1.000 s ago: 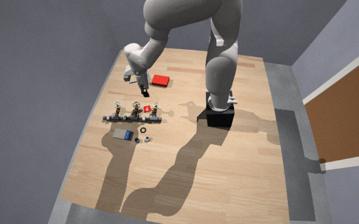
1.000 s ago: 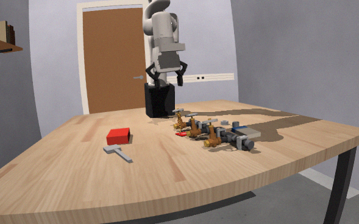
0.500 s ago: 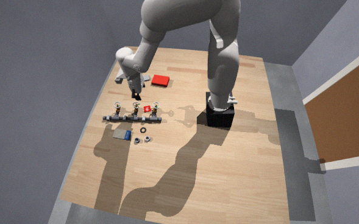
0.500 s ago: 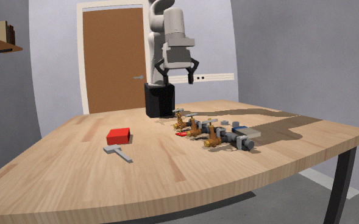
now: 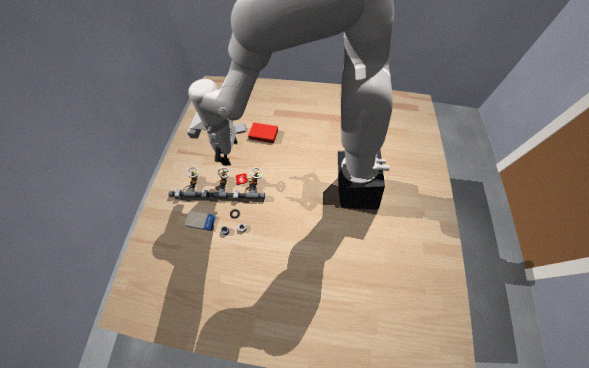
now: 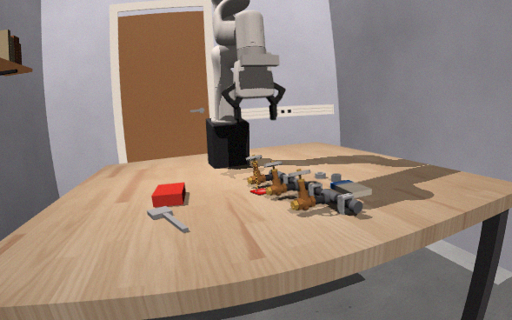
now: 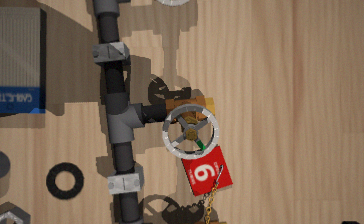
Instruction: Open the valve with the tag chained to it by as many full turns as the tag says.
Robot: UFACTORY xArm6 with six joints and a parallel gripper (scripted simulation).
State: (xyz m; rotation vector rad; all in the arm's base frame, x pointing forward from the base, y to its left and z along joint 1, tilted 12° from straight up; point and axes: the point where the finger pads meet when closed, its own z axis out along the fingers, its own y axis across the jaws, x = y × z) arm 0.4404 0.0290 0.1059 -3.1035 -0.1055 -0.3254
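My hand is 10 mm to the left of the red tag and 200 mm above it. The rest, counted from my hand: grey hammer-like tool: 130 mm ahead, 240 mm to the right, 190 mm below; then grey box: 110 mm ahead, 210 mm to the left, 190 mm below; then red box: 30 mm behind, 250 mm to the right, 180 mm below.
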